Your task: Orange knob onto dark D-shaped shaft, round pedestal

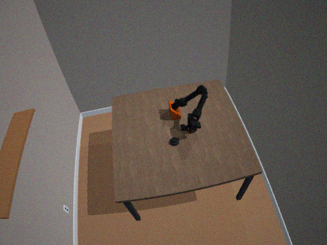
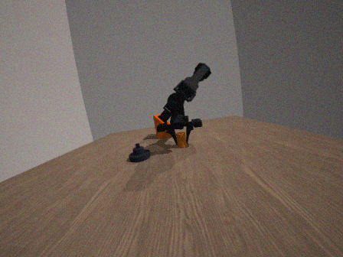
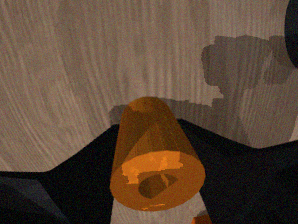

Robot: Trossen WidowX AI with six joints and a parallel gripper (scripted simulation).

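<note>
Now: gripper tip 8 cm short of the dark round pedestal, 17 cm to the left of it and 2 cm below it. The rest, counted from my gripper tip: orange knob: 2 cm above.
</note>
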